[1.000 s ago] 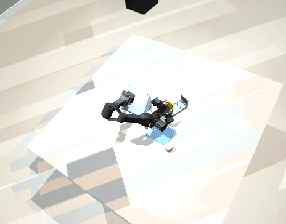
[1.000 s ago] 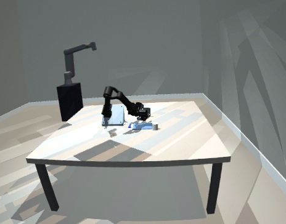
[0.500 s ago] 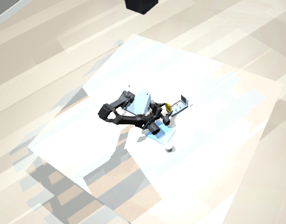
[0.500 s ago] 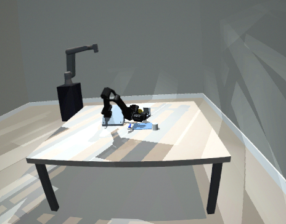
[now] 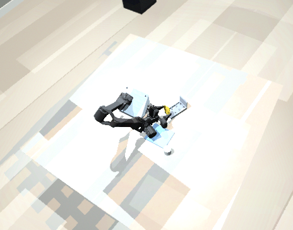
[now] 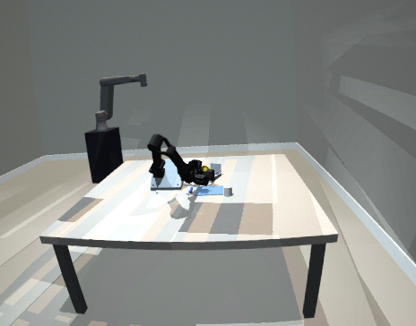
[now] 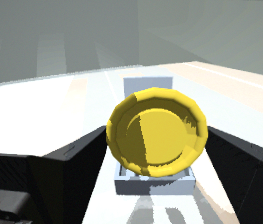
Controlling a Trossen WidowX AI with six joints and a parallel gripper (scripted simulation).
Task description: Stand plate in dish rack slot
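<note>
Right now the dish rack is 60 mm to the left of my gripper tip, 50 mm below it and 20 mm ahead of it. From my gripper tip the other things lie so: light blue mat (160 mm to the right, 70 mm below, 40 mm ahead); then plate (10 mm to the right); then blue spoon (160 mm to the right, 70 mm below, 60 mm behind).
</note>
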